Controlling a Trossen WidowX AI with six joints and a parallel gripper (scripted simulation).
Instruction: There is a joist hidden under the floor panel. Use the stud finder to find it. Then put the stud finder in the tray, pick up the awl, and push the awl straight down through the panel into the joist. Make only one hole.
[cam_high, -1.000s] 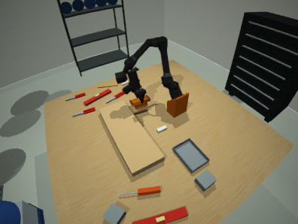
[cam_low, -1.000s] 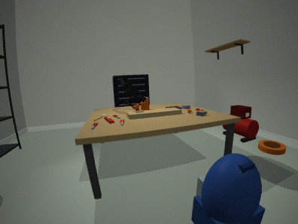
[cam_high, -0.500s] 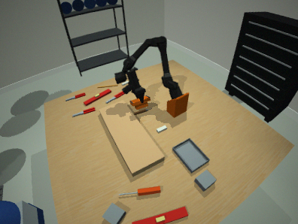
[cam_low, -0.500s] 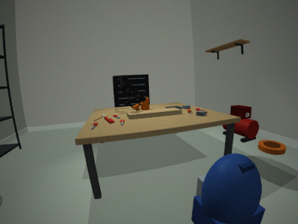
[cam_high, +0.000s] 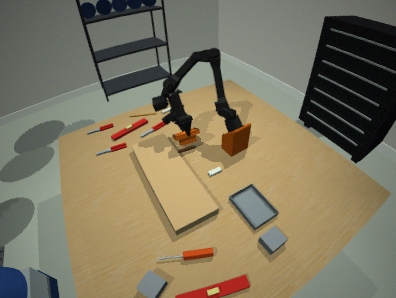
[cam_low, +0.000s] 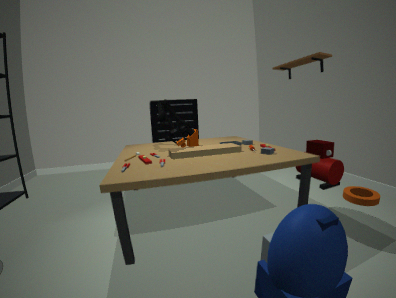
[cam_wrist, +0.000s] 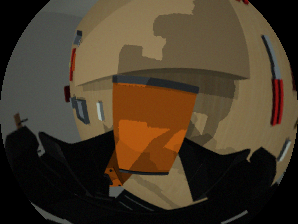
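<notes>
Now: the awl 6 cm below my gripper tip, 3 cm to the left of it and 1 cm behind it. Also, from my gripper tip: indicator window (3 cm below, 3 cm behind, 2 cm to the left); then orange stud finder (2 cm below, 1 cm to the left, 1 cm behind); then grey tray (45 cm to the left, 6 cm below, 5 cm behind).
</notes>
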